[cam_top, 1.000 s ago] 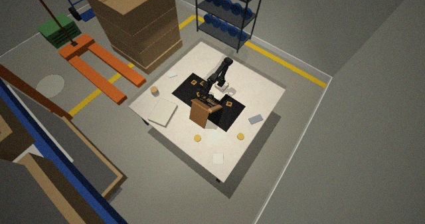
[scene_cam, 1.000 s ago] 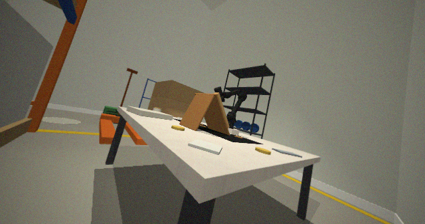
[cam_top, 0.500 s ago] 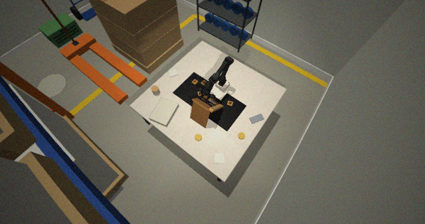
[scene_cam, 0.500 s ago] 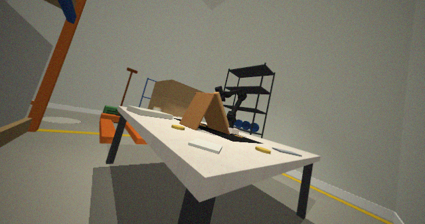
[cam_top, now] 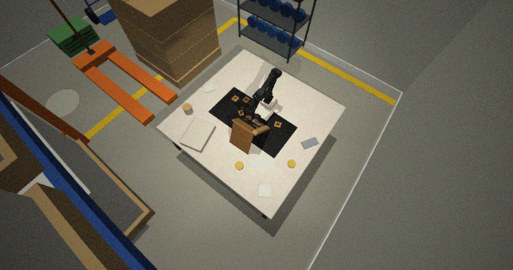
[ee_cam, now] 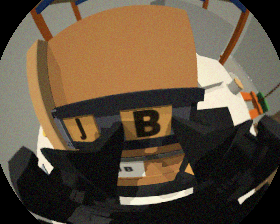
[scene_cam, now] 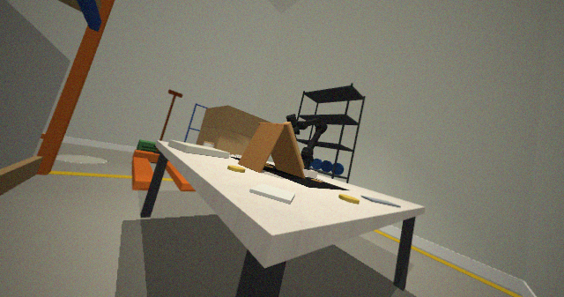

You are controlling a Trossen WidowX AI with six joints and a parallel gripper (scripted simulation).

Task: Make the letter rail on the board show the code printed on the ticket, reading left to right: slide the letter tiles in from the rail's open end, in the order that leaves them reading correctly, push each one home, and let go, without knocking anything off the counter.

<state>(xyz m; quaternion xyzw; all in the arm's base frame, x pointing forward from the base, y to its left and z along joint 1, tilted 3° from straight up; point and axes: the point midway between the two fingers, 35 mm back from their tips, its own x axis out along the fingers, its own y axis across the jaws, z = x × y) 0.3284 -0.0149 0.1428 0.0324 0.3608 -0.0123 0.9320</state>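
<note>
Now: gripper tip 7 cm past the white ticket, 6 cm to the right of it and 8 cm above it. From my gripper tip the other things lie so: black mat 15 cm behind, 1 cm to the right, 16 cm below; then grey card 19 cm behind, 55 cm to the left, 16 cm below.
</note>
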